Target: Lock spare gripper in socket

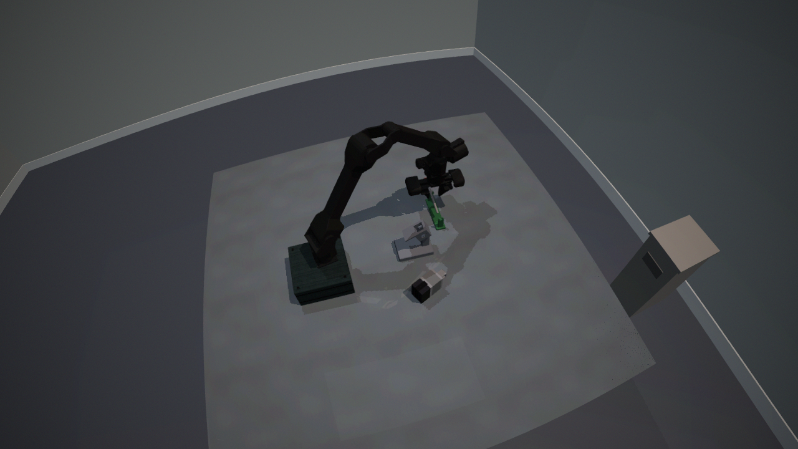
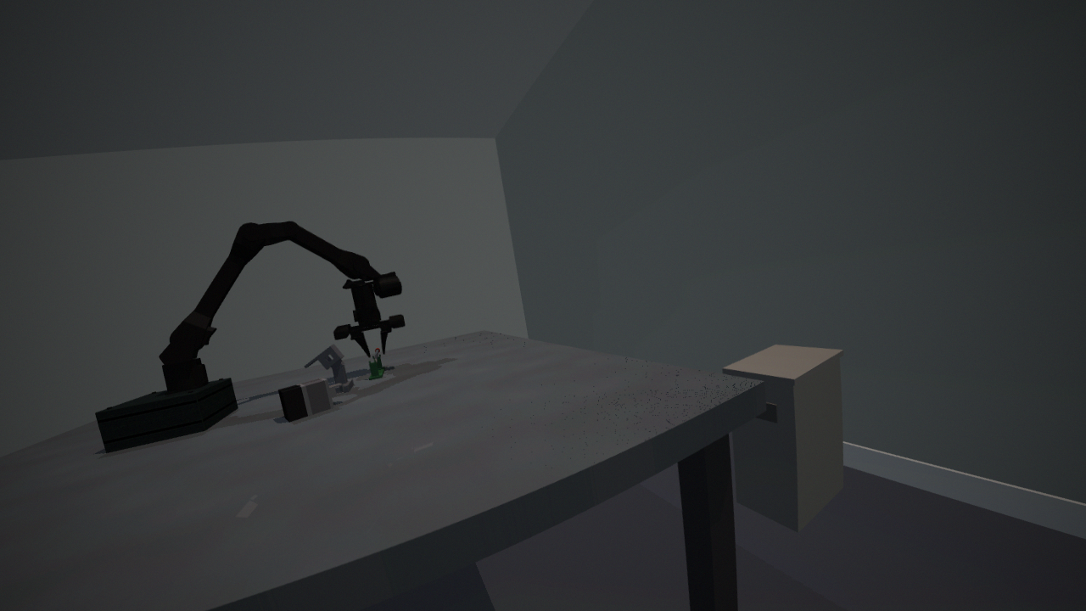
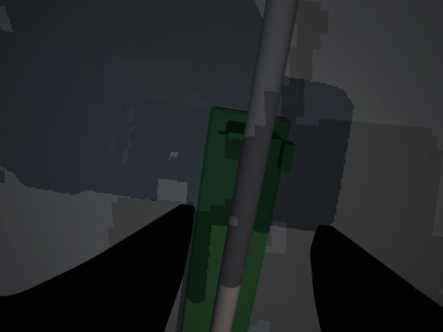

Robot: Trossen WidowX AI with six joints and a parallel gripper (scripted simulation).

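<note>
The green pin rack lies 4 cm to the right of my gripper tip, 2 cm below it and 1 cm behind it. The rest, counted from my gripper tip: grey mount (13 cm to the right, 13 cm behind, 1 cm above); then spare gripper (28 cm to the right, 17 cm behind, 2 cm below).
</note>
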